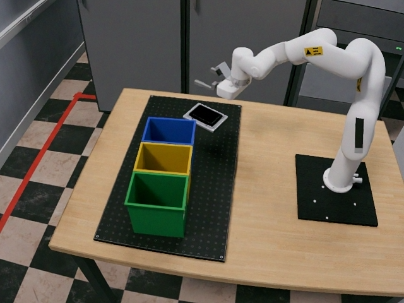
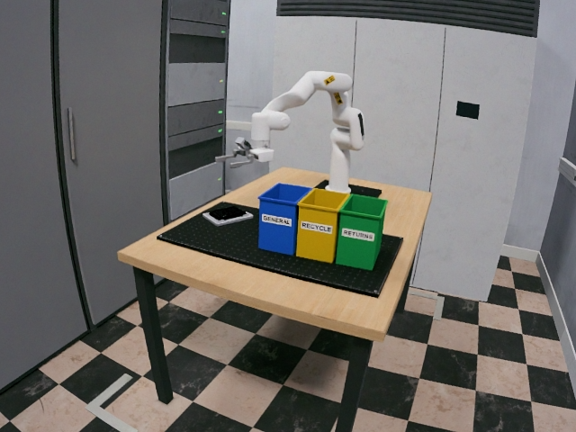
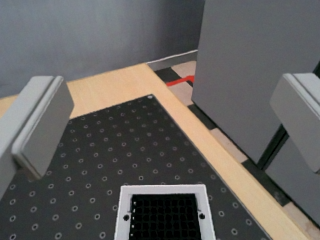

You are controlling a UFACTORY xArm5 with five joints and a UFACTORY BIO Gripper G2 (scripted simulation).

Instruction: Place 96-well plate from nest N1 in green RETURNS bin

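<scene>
My gripper is now 21 cm above the black 96-well plate. The rest, counted from my hand: plate nest N1: 22 cm below; blue general bin: 29 cm to the left, 14 cm below, 11 cm ahead; yellow recycle bin: 42 cm to the left, 14 cm below, 10 cm ahead.
</scene>
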